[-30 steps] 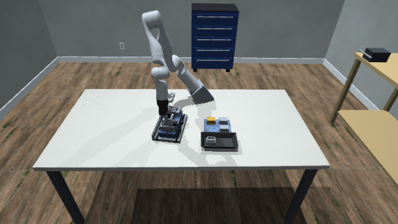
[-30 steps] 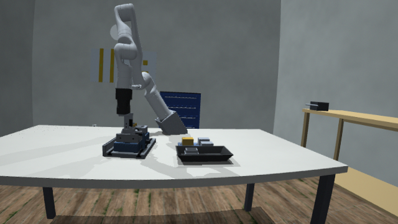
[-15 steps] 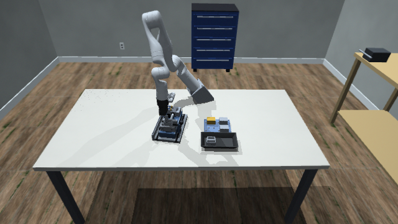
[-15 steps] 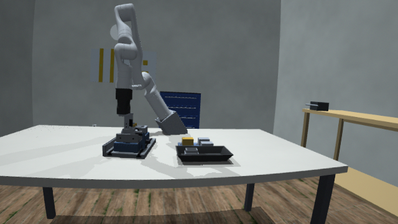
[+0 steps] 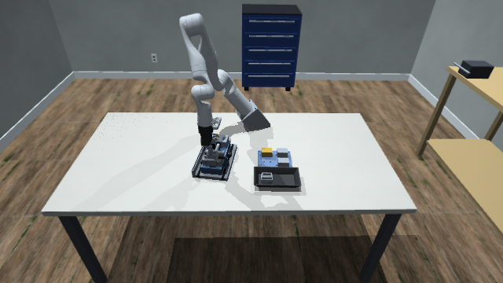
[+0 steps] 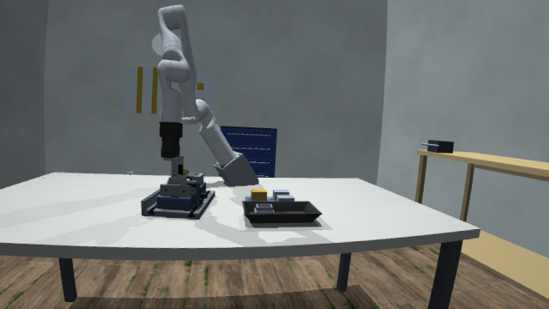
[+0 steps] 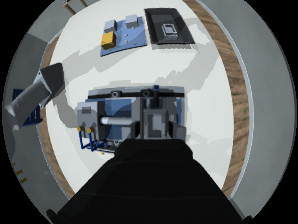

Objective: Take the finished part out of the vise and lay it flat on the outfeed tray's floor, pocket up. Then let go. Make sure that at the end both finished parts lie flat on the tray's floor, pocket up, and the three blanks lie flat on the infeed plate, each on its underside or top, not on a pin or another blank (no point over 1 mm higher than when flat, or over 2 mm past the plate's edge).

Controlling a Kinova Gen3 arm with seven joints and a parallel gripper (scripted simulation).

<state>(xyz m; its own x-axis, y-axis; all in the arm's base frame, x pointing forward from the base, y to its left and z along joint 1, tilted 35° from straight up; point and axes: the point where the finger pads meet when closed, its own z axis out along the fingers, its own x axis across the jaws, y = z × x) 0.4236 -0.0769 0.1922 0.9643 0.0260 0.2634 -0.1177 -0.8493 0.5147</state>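
Right now the vise is 70 mm behind my hand, 10 mm to the left of it and 100 mm below it. The rest, counted from my hand: yellow block 120 mm behind, 300 mm to the left, 110 mm below.
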